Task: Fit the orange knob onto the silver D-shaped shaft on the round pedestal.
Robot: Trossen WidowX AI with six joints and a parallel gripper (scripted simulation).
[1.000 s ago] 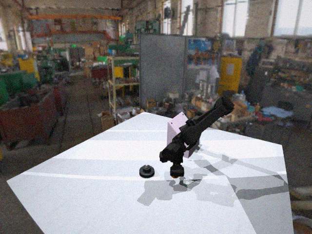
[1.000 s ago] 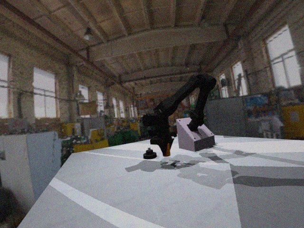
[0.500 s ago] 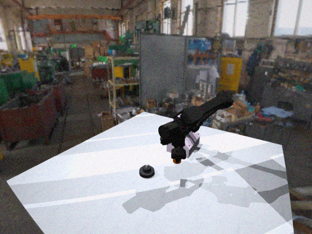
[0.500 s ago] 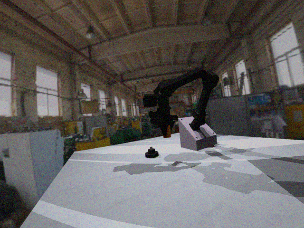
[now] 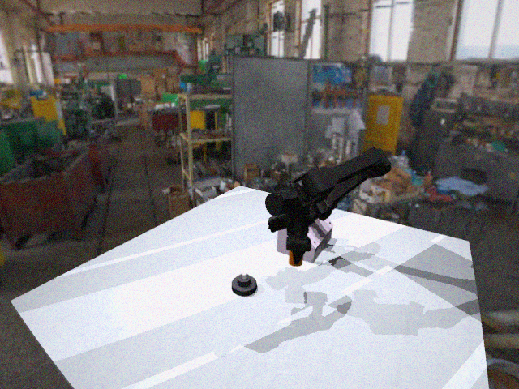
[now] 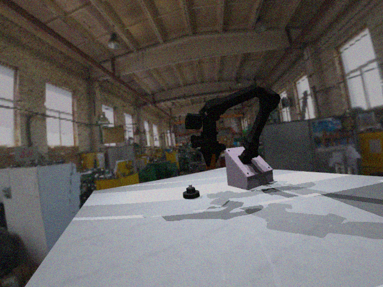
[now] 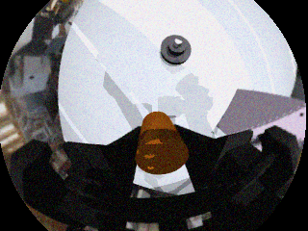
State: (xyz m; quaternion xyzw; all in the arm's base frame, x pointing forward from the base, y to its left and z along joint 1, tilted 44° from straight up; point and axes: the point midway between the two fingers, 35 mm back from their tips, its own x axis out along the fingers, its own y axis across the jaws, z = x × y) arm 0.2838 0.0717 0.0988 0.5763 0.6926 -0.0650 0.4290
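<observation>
My gripper tip is 3 cm below the orange knob. The rest, counted from my gripper tip: round black pedestal (4 cm ahead, 16 cm to the right, 13 cm below).
</observation>
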